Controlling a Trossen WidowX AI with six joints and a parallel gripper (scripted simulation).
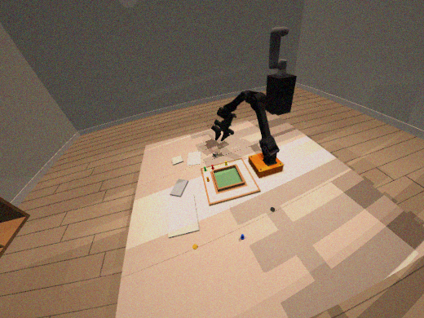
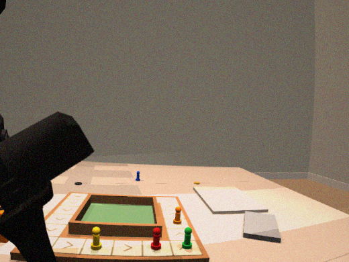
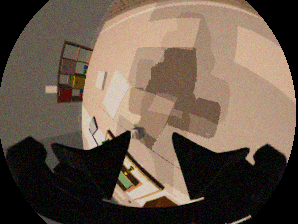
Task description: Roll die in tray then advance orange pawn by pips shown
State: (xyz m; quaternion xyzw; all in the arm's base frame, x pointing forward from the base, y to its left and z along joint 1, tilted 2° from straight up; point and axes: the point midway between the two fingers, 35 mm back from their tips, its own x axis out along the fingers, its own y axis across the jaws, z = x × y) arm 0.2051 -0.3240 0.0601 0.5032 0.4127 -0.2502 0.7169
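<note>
Now: gripper tip 5 cm short of the die, 7 cm to the right of it and 6 cm above it. Also, from my gripper tip: yellow pawn (2 cm ahead, 20 cm to the left, 5 cm below); red pawn (11 cm ahead, 20 cm to the left, 5 cm below); green pawn (16 cm ahead, 20 cm to the left, 5 cm below).
</note>
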